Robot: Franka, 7 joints.
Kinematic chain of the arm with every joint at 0, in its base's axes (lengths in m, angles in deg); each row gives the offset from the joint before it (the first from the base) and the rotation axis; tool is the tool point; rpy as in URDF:
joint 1: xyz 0 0 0.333 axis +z
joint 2: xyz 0 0 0 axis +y
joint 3: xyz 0 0 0.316 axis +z
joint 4: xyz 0.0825 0 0 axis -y
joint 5: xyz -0.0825 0 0.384 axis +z
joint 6: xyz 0 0 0 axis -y
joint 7: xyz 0.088 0 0 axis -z
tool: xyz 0 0 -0.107 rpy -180 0 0
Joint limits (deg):
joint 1: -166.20..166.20
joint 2: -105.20..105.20
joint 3: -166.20..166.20
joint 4: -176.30..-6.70
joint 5: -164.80..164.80
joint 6: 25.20..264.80
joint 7: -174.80..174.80
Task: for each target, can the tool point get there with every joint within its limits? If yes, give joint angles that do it. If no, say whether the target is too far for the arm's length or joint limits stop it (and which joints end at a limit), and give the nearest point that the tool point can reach.
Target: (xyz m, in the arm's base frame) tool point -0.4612 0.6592 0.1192
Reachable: yes | joints 136.23 78.60 -22.05 -42.88 -14.90 127.20 -142.76
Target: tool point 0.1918 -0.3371 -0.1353
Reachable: yes | joints -86.44 71.76 10.79 -112.60 77.22 112.39 122.37
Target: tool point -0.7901 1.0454 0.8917
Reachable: no: too far | nearest point -0.4758 0.6296 0.6695 | short by 0.567 m
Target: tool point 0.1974 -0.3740 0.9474
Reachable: yes | joints -62.50 28.67 -33.34 -27.27 -18.61 236.60 46.24
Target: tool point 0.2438 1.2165 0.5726
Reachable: no: too far | nearest point 0.1655 0.8259 0.4957 | short by 0.406 m
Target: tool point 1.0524 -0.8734 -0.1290
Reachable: no: too far | nearest point 0.6254 -0.5191 0.0584 | short by 0.586 m
